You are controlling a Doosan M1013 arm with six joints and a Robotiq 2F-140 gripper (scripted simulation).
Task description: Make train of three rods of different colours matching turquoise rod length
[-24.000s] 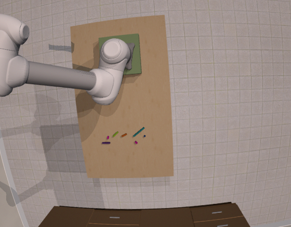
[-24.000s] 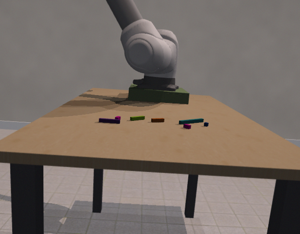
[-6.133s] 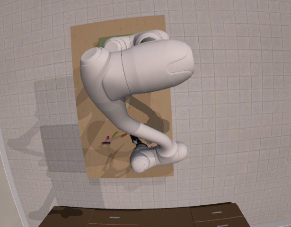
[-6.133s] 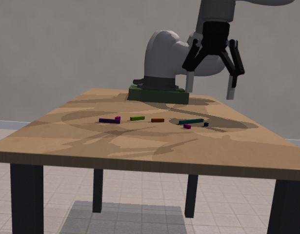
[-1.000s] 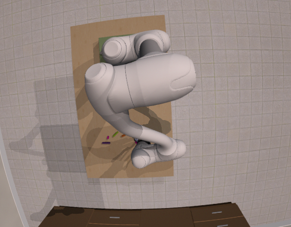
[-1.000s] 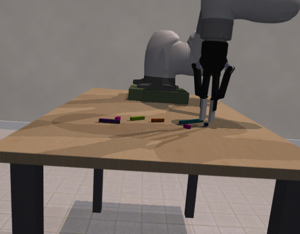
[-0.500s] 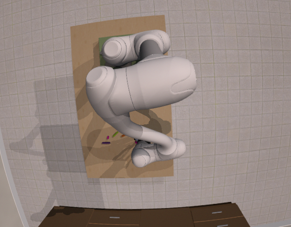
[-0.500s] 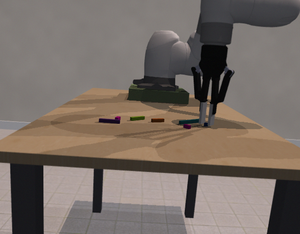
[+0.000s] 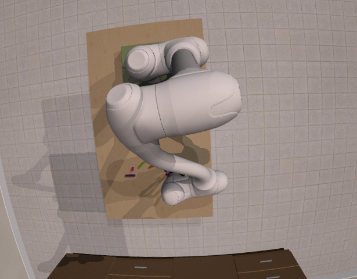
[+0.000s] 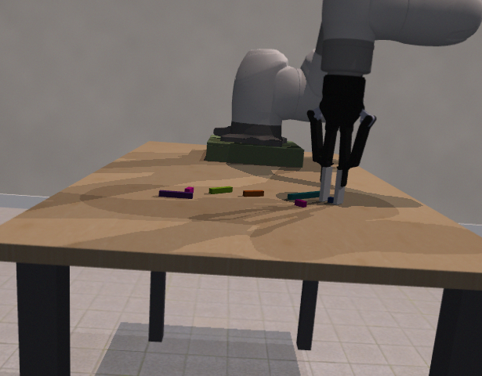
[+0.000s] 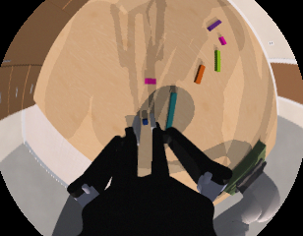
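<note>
Now: hand 3 cm above the blue rod. From my hand the other things lie so: orange rod 15 cm to the right, 3 cm below, 2 cm ahead; lime rod 21 cm to the right, 3 cm below, 2 cm ahead; turquoise rod 5 cm to the right, 3 cm below, 2 cm behind.
</note>
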